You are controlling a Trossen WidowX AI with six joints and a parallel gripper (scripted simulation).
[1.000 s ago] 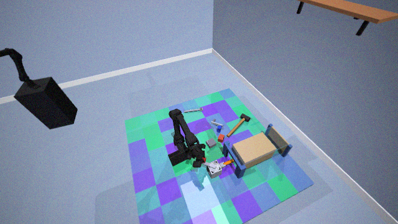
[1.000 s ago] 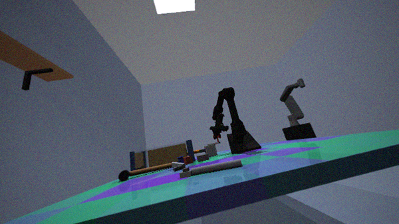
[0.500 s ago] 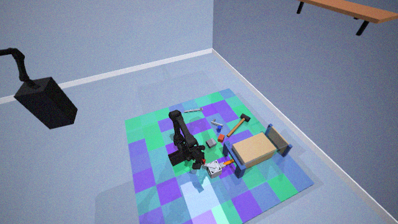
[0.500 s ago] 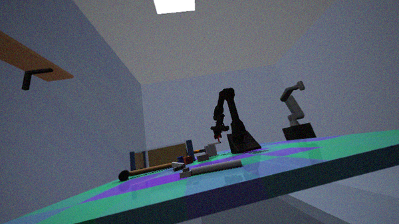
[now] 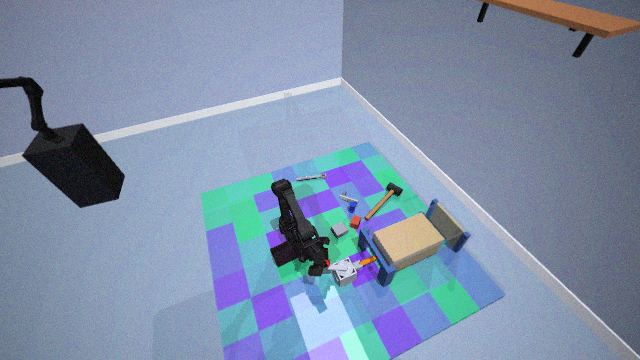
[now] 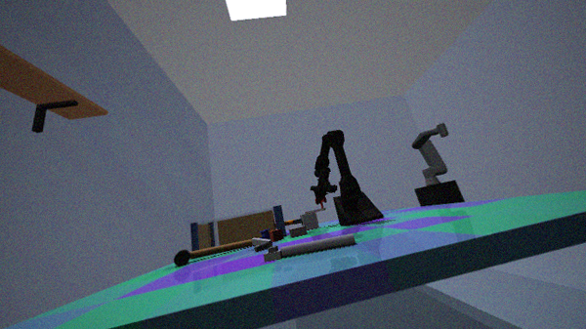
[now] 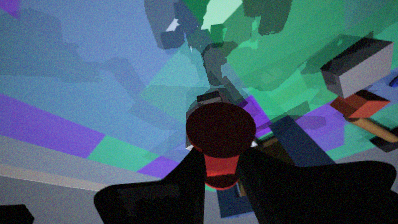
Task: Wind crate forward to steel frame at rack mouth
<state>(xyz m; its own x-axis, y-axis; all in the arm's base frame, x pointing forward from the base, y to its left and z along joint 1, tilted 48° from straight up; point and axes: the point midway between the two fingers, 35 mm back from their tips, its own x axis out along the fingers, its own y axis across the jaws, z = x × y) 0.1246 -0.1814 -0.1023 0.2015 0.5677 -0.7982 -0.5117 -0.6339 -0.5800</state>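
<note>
Now: the red-knobbed crank handle 20 mm ahead of my gripper tip and 30 mm below it. The rest, counted from my gripper tip: blue steel frame: 240 mm ahead, 10 mm to the right, 30 mm below; then dark red knob: 10 mm behind, 10 mm to the left; then grey hand winch: 70 mm ahead, 40 mm to the right, 100 mm below.
</note>
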